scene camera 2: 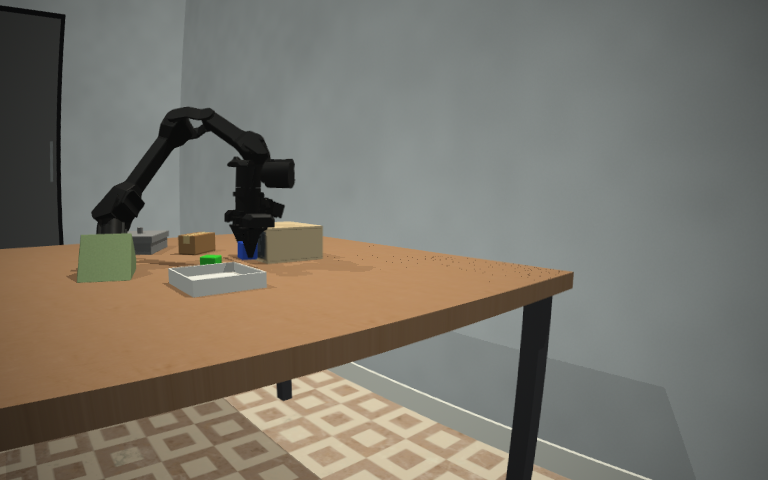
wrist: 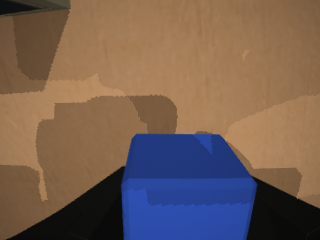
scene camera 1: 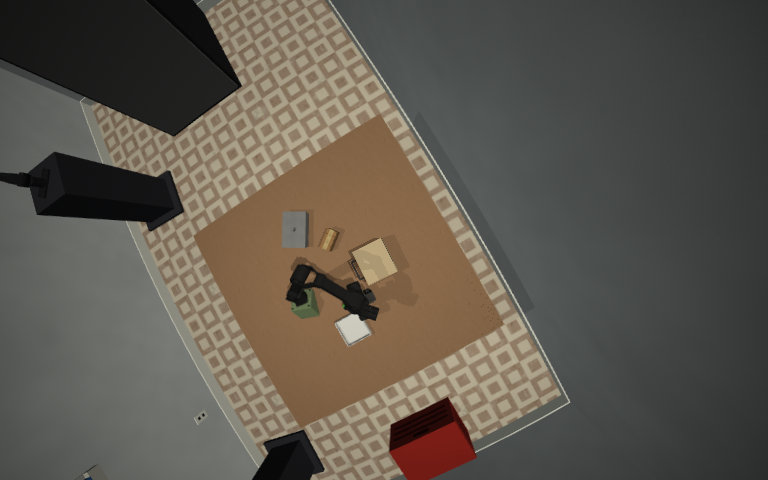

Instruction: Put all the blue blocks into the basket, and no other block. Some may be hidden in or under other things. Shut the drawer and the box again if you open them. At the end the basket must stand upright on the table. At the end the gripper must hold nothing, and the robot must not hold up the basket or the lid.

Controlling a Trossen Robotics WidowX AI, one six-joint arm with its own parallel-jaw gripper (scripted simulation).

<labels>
white basket: scene camera 2; scene camera 1; not seen in the wrist view (out of frame)
same spot on white basket: (scene camera 2: 230, 277) = (scene camera 1: 359, 340)
</labels>
